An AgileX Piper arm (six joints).
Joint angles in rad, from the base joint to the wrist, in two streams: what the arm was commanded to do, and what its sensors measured. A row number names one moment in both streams.
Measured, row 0: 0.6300, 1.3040, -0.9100, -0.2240, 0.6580, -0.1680
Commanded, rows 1 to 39: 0.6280, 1.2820, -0.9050, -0.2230, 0.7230, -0.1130; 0.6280, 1.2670, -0.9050, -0.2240, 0.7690, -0.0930; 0.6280, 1.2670, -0.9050, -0.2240, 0.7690, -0.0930; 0.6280, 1.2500, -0.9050, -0.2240, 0.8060, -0.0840; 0.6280, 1.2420, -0.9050, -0.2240, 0.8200, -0.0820; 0.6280, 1.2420, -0.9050, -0.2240, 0.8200, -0.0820; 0.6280, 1.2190, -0.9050, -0.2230, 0.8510, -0.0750; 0.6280, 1.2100, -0.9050, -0.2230, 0.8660, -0.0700; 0.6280, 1.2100, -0.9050, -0.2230, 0.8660, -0.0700; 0.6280, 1.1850, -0.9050, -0.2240, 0.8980, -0.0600; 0.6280, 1.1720, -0.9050, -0.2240, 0.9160, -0.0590; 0.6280, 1.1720, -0.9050, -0.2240, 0.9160, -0.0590; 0.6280, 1.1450, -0.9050, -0.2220, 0.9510, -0.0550; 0.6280, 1.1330, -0.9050, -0.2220, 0.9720, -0.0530; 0.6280, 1.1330, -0.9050, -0.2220, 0.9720, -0.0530; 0.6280, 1.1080, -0.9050, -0.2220, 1.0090, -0.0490; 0.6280, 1.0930, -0.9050, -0.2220, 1.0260, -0.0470; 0.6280, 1.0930, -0.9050, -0.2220, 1.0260, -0.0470; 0.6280, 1.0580, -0.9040, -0.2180, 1.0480, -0.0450; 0.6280, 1.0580, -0.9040, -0.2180, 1.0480, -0.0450; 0.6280, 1.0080, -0.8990, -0.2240, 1.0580, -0.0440; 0.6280, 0.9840, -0.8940, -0.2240, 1.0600, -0.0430; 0.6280, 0.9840, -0.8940, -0.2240, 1.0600, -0.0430; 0.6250, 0.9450, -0.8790, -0.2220, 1.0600, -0.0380; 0.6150, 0.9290, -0.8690, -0.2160, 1.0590, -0.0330; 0.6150, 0.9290, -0.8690, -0.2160, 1.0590, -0.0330; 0.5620, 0.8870, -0.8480, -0.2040, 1.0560, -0.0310; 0.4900, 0.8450, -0.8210, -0.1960, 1.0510, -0.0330; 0.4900, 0.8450, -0.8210, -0.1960, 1.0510, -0.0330; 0.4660, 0.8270, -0.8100, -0.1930, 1.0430, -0.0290; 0.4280, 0.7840, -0.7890, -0.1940, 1.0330, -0.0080; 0.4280, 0.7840, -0.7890, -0.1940, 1.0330, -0.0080; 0.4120, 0.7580, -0.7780, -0.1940, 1.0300, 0.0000; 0.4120, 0.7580, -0.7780, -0.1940, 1.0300, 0.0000; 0.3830, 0.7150, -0.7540, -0.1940, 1.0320, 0.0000; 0.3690, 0.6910, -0.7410, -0.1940, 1.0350, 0.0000; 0.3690, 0.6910, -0.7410, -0.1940, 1.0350, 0.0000; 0.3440, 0.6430, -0.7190, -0.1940, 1.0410, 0.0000; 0.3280, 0.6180, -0.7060, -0.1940, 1.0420, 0.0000
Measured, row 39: 0.3520, 0.6510, -0.7240, -0.1990, 1.0400, -0.0090
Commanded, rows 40 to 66: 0.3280, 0.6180, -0.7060, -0.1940, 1.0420, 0.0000; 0.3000, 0.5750, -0.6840, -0.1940, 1.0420, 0.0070; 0.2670, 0.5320, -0.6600, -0.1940, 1.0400, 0.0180; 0.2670, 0.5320, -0.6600, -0.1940, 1.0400, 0.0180; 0.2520, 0.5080, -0.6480, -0.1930, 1.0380, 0.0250; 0.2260, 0.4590, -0.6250, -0.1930, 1.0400, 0.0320; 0.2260, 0.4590, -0.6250, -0.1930, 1.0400, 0.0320; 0.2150, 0.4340, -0.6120, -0.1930, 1.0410, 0.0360; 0.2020, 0.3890, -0.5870, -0.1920, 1.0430, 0.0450; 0.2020, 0.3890, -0.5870, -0.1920, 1.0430, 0.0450; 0.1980, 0.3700, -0.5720, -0.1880, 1.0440, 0.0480; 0.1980, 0.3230, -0.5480, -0.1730, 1.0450, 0.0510; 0.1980, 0.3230, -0.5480, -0.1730, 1.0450, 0.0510; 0.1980, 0.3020, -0.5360, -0.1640, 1.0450, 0.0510; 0.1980, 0.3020, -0.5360, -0.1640, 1.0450, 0.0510; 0.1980, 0.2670, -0.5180, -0.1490, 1.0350, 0.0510; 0.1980, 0.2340, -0.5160, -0.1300, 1.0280, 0.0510; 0.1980, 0.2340, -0.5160, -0.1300, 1.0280, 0.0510; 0.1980, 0.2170, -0.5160, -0.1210, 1.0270, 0.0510; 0.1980, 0.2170, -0.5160, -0.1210, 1.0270, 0.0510; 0.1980, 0.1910, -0.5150, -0.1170, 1.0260, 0.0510; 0.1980, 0.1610, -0.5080, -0.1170, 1.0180, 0.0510; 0.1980, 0.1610, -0.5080, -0.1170, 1.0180, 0.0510; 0.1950, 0.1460, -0.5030, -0.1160, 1.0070, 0.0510; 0.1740, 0.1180, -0.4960, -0.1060, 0.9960, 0.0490; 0.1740, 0.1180, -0.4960, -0.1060, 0.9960, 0.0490; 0.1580, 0.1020, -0.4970, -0.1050, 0.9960, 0.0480
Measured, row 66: 0.1900, 0.1420, -0.5040, -0.1120, 1.0140, 0.0430
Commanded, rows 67 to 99: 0.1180, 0.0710, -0.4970, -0.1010, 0.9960, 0.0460; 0.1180, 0.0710, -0.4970, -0.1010, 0.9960, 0.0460; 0.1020, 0.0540, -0.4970, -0.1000, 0.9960, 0.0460; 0.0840, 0.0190, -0.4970, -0.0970, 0.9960, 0.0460; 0.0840, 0.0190, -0.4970, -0.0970, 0.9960, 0.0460; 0.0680, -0.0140, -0.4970, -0.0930, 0.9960, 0.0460; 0.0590, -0.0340, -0.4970, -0.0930, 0.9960, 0.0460; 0.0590, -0.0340, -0.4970, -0.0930, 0.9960, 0.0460; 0.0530, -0.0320, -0.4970, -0.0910, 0.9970, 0.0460; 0.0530, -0.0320, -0.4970, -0.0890, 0.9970, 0.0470; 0.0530, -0.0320, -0.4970, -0.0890, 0.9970, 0.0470; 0.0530, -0.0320, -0.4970, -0.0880, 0.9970, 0.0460; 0.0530, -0.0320, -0.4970, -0.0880, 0.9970, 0.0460; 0.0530, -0.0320, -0.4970, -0.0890, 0.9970, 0.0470; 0.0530, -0.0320, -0.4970, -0.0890, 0.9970, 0.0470; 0.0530, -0.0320, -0.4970, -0.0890, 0.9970, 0.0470; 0.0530, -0.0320, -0.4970, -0.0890, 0.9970, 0.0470; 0.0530, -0.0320, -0.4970, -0.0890, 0.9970, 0.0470; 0.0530, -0.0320, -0.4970, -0.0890, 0.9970, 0.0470; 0.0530, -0.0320, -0.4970, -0.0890, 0.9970, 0.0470; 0.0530, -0.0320, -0.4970, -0.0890, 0.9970, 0.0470; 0.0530, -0.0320, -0.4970, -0.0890, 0.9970, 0.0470; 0.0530, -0.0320, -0.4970, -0.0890, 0.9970, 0.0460; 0.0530, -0.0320, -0.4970, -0.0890, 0.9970, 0.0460; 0.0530, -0.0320, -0.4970, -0.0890, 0.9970, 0.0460; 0.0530, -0.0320, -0.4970, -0.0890, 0.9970, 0.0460; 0.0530, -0.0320, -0.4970, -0.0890, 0.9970, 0.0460; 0.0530, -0.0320, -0.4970, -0.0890, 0.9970, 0.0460; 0.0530, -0.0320, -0.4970, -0.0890, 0.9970, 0.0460; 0.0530, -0.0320, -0.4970, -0.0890, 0.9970, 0.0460; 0.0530, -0.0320, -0.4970, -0.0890, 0.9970, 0.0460; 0.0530, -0.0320, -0.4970, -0.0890, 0.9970, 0.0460; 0.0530, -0.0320, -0.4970, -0.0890, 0.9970, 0.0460
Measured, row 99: 0.0610, -0.0040, -0.4980, -0.0920, 1.0080, 0.0430
